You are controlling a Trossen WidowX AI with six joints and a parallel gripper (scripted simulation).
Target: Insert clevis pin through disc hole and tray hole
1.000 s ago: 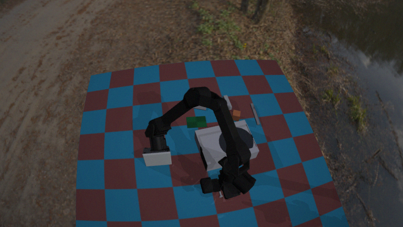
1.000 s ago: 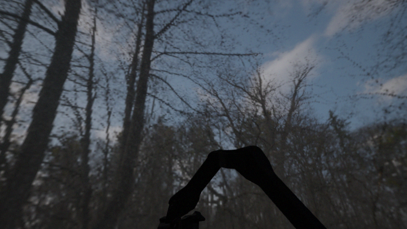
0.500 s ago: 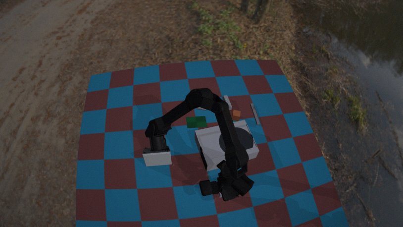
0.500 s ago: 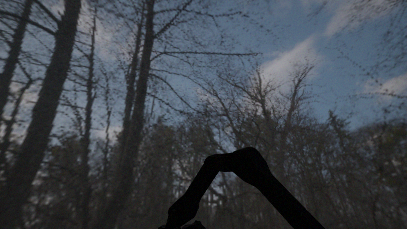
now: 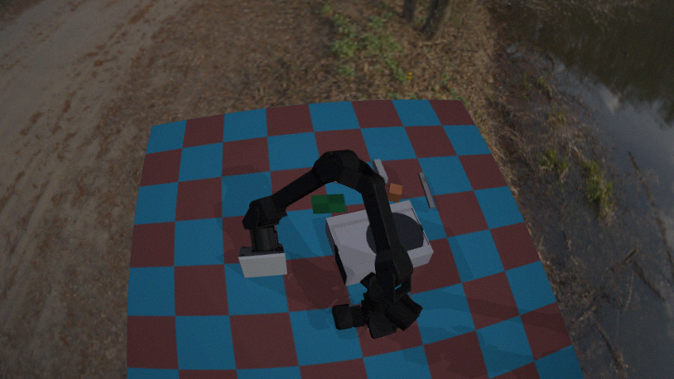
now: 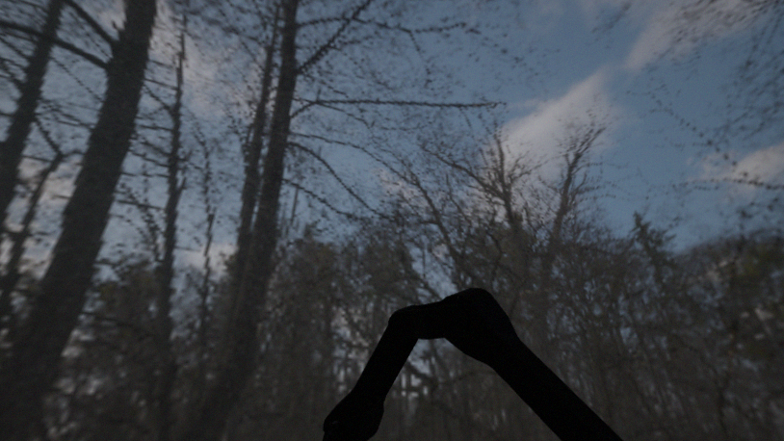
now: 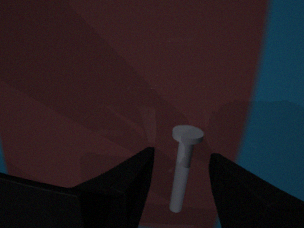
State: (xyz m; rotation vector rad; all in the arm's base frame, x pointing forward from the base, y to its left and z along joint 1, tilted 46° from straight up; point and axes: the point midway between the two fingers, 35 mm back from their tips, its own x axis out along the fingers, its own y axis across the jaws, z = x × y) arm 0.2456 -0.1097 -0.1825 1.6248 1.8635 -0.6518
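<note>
Right now the dark round disc is 100 mm ahead of my gripper tip, 230 mm to the left of it and 50 mm above it. Also, from my gripper tip: steel tray (60 mm ahead, 240 mm to the left, 40 mm above); then flat green piece (60 mm behind, 400 mm to the left); then steel clevis pin (10 mm to the left).
</note>
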